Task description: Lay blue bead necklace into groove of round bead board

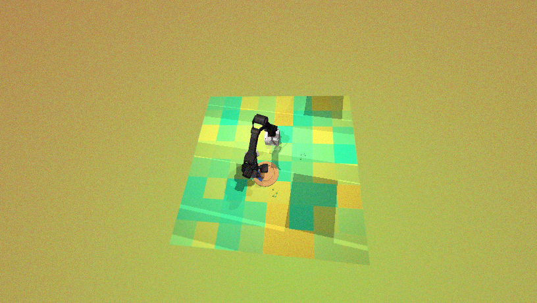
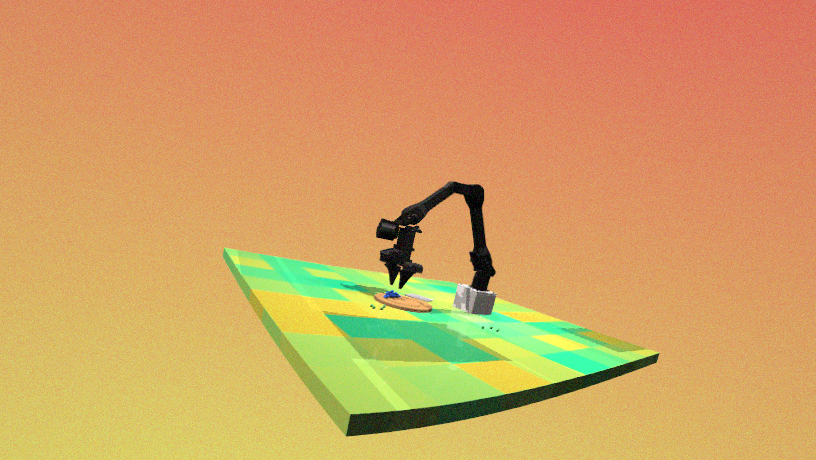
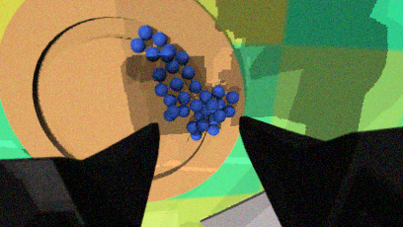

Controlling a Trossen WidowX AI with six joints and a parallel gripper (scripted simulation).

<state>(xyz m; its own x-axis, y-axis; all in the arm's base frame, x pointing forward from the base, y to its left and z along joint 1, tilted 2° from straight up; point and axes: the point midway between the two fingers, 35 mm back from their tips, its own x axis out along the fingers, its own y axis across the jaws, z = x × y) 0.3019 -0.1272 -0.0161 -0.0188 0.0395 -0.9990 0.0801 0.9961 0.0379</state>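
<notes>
The round bead board lies 6 cm to the left of my gripper tip and 4 cm below it. Also, from my gripper tip: flat grey piece 17 cm behind, 5 cm to the right, 4 cm below.
</notes>
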